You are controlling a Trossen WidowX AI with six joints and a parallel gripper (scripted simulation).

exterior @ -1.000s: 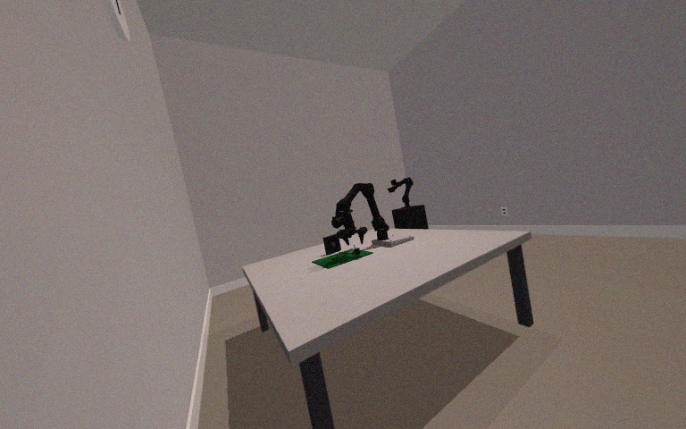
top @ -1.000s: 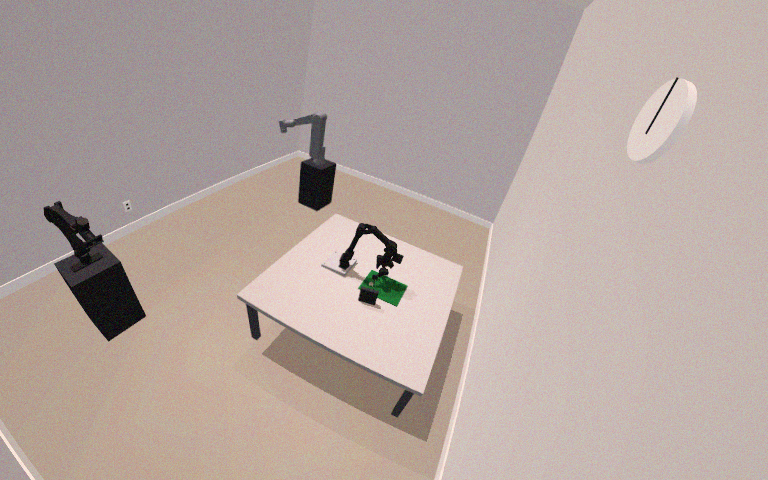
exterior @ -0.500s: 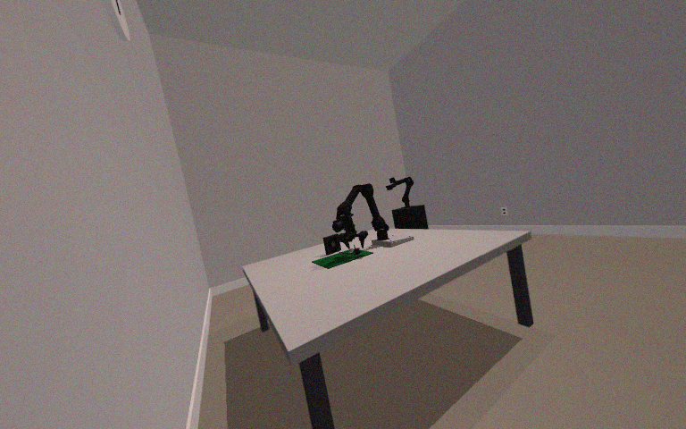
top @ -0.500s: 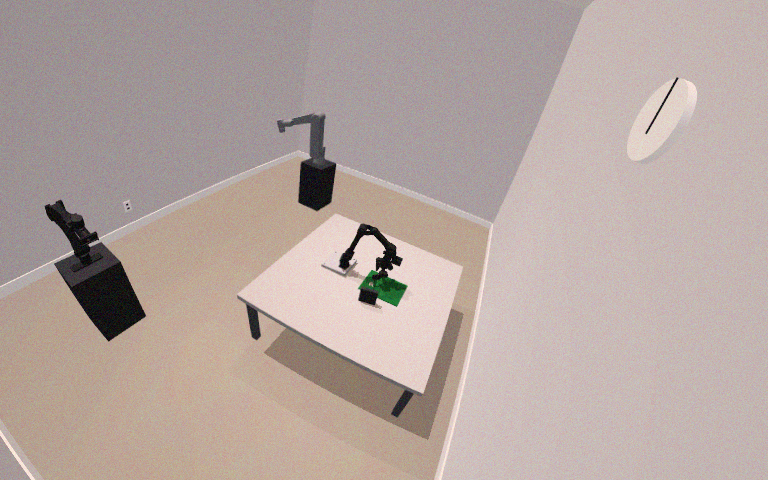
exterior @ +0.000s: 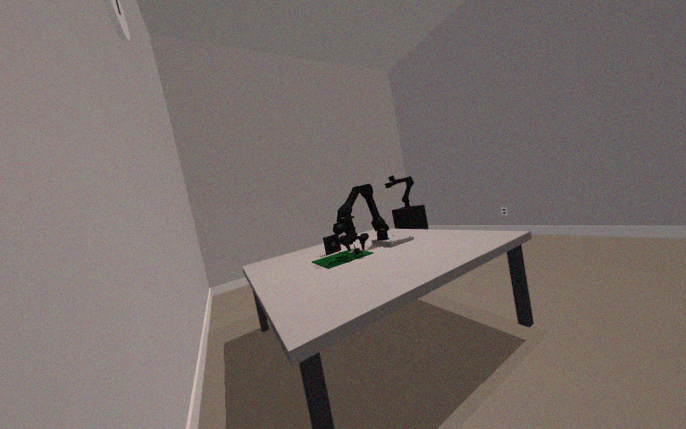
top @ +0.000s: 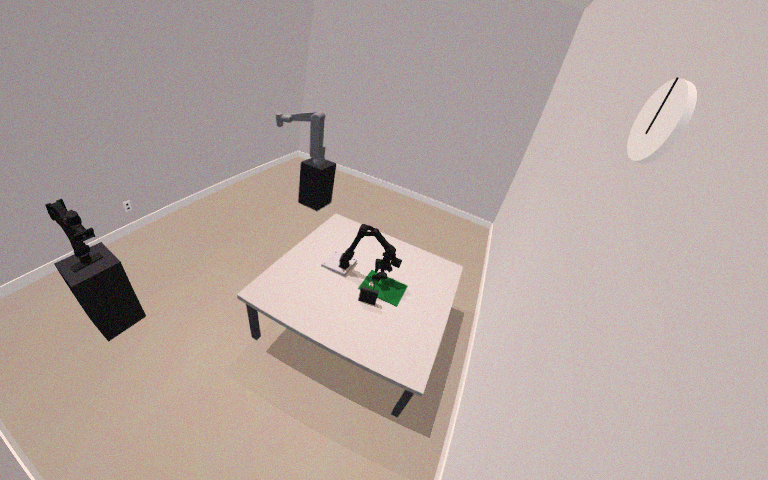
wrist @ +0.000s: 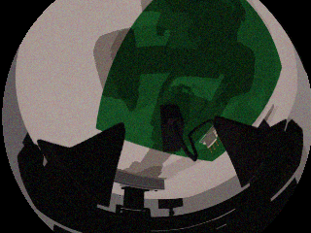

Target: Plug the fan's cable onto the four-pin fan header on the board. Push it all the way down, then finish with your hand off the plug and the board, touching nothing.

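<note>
The black plug is 10 mm to the right of my gripper tip and 10 mm behind it. The rest, counted from my gripper tip: pale header 80 mm to the right, 20 mm below; then black fan 230 mm to the right, 50 mm ahead, 30 mm above; then green board 90 mm ahead, 40 mm to the right, 40 mm below.
</note>
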